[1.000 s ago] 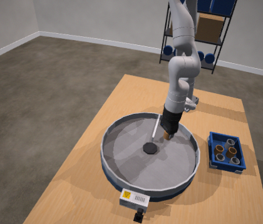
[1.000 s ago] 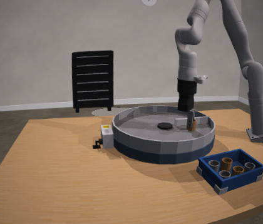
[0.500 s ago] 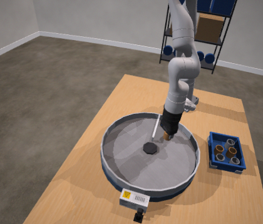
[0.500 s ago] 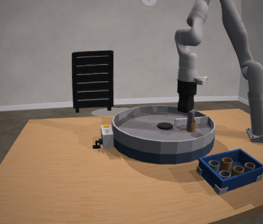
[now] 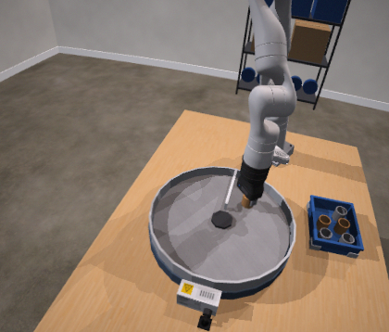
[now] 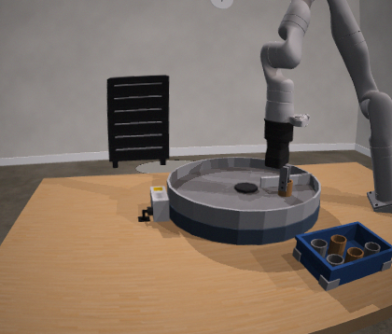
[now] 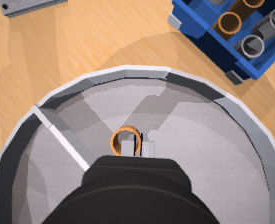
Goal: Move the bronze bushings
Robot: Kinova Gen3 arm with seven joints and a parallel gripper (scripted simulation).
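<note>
My hand is 8 cm past the blue crate, 26 cm to the right of it and 7 cm above it. Round my hand: grey turntable disc (9 cm ahead, 6 cm to the right, 4 cm below).
</note>
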